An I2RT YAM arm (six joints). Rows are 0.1 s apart.
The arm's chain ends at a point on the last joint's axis. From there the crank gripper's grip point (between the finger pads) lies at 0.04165 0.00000 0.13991 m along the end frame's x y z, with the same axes.
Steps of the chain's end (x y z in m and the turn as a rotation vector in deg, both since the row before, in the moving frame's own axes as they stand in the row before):
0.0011 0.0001 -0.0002 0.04 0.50 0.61
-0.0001 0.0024 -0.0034 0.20 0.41 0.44
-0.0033 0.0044 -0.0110 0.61 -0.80 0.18
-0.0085 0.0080 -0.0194 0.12 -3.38 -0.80
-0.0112 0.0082 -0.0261 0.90 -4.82 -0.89
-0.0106 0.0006 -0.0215 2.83 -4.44 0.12
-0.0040 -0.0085 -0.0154 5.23 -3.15 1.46
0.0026 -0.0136 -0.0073 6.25 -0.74 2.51
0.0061 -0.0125 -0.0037 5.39 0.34 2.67
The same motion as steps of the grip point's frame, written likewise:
0.0023 0.0005 -0.0006 0.04 0.50 0.61
0.0009 0.0022 -0.0037 0.20 0.41 0.44
-0.0053 0.0030 -0.0104 0.61 -0.80 0.18
-0.0168 0.0072 -0.0172 0.12 -3.38 -0.80
-0.0231 0.0054 -0.0231 0.90 -4.82 -0.89
-0.0215 -0.0063 -0.0189 2.83 -4.44 0.12
-0.0116 -0.0204 -0.0139 5.23 -3.15 1.46
0.0011 -0.0271 -0.0075 6.25 -0.74 2.51
0.0072 -0.0237 -0.0045 5.39 0.34 2.67

